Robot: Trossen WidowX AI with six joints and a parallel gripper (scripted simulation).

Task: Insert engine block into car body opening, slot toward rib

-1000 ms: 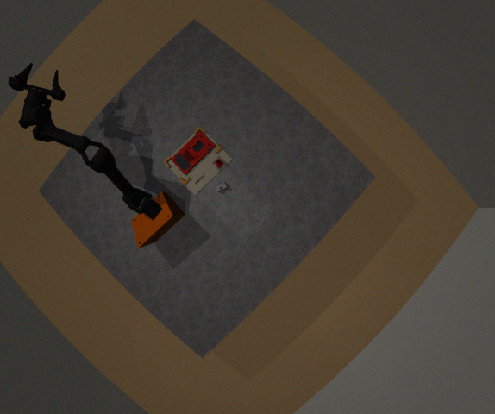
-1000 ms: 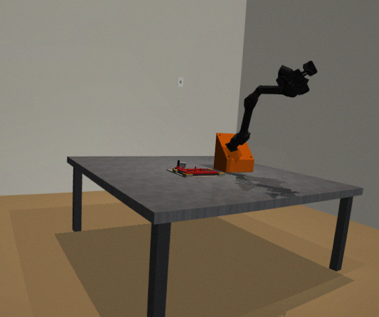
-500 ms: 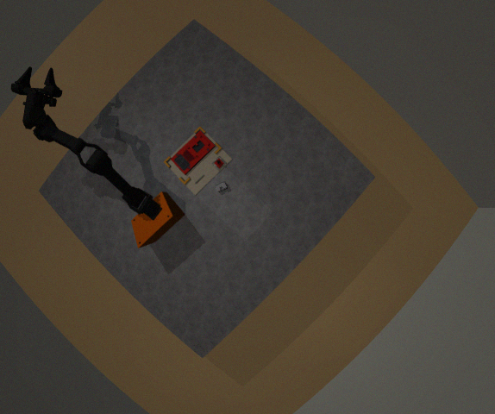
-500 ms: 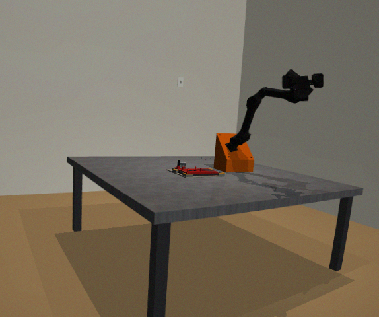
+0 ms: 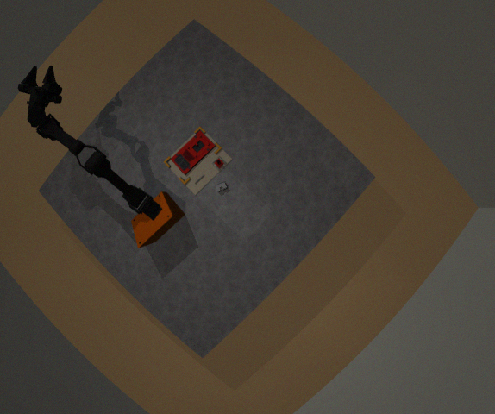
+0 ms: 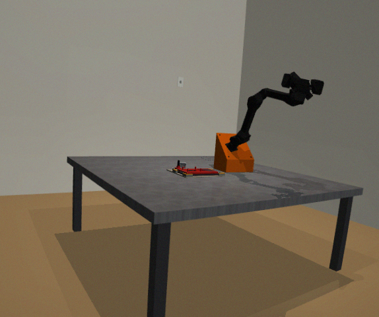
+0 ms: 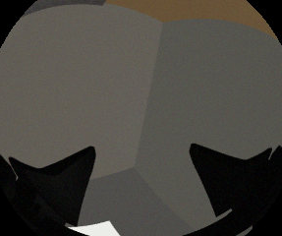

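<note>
Now: gripper tip 750 mm to the left of the grey engine block, 500 mm above it and 30 mm short of it.
</note>
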